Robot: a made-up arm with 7 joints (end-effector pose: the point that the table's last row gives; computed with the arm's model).
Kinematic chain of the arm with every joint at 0, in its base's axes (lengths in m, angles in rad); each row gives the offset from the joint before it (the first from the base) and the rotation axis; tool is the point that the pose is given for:
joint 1: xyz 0 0 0.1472 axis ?
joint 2: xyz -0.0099 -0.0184 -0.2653 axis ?
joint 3: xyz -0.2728 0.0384 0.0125 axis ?
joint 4: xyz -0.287 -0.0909 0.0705 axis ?
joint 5: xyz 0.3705 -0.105 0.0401 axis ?
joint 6: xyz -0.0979 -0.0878 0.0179 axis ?
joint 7: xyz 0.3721 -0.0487 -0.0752 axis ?
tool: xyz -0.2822 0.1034 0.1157
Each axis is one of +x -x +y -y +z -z.
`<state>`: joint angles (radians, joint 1 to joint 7).
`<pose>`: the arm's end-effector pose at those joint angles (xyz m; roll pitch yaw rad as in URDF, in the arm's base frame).
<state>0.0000 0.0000 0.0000 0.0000 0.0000 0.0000 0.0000</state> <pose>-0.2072 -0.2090 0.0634 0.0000 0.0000 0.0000</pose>
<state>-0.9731 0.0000 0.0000 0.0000 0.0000 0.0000 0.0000</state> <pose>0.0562 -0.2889 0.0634 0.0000 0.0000 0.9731</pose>
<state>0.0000 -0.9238 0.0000 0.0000 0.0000 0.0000 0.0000</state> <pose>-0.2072 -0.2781 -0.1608 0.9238 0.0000 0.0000</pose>
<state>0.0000 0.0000 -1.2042 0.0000 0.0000 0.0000 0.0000</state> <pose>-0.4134 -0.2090 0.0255 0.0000 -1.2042 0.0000</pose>
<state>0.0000 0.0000 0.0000 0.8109 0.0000 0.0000 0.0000</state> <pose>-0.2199 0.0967 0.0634 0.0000 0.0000 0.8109</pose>
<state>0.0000 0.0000 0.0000 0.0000 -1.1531 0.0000 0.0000</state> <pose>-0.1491 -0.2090 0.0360 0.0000 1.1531 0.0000</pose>
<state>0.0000 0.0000 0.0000 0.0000 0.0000 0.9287 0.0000</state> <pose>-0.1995 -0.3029 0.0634 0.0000 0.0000 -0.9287</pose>
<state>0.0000 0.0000 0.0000 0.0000 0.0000 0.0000 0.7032</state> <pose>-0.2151 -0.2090 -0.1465 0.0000 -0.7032 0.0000</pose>
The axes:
joint 1: -z
joint 2: -x
joint 3: +y
joint 4: +z
joint 5: -y
joint 6: -z
joint 7: -y

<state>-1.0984 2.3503 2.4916 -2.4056 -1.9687 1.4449 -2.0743</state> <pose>0.0089 0.7473 -0.7604 -2.5721 -0.5041 -1.0515</pose>
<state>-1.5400 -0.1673 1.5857 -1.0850 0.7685 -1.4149 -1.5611</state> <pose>0.0641 -0.0656 -0.1651 2.7832 0.4335 -0.9521</pose>
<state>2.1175 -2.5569 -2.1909 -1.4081 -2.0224 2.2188 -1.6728</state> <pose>1.0500 -0.5208 0.1036 0.3495 -0.8330 2.1850</pose>
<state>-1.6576 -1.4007 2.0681 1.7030 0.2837 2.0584 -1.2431</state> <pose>-0.3304 -0.1883 -0.0801 2.1580 -0.1928 -1.2889</pose>
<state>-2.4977 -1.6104 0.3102 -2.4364 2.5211 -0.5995 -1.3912</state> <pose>0.4986 -0.1878 -0.2782 -1.4919 0.4184 0.9323</pose>
